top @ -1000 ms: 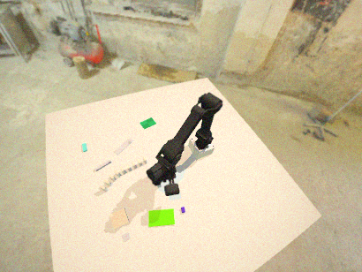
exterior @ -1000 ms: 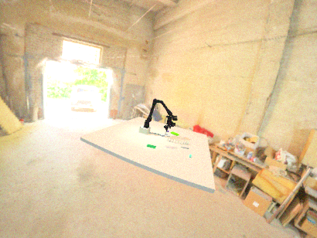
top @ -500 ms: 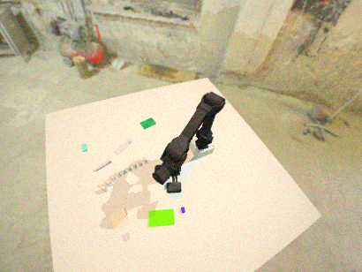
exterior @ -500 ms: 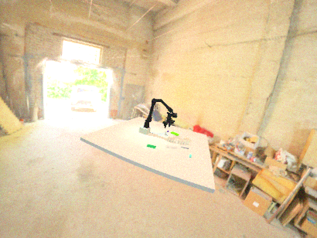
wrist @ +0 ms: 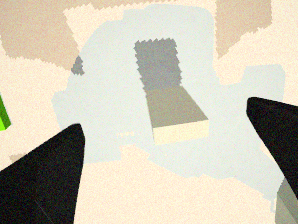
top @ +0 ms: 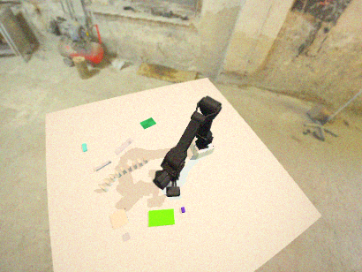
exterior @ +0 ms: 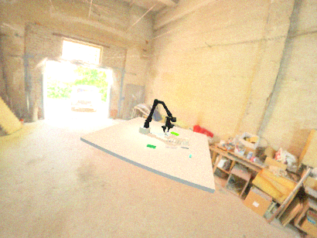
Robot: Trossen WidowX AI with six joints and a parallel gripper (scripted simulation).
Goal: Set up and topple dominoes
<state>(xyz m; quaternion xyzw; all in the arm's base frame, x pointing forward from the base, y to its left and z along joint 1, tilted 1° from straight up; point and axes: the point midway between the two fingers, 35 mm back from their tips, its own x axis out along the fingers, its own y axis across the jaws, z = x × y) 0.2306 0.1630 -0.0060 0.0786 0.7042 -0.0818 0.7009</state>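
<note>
Right now the small purple cube is 20 mm behind my gripper tip, 140 mm to the left of it and 30 mm below it. Also, from my gripper tip: beige tile 280 mm ahead, 100 mm to the left, 30 mm below; then small grey square 260 mm ahead, 180 mm to the left, 40 mm below; then bright green slab 90 mm ahead, 140 mm to the left, 30 mm below.
</note>
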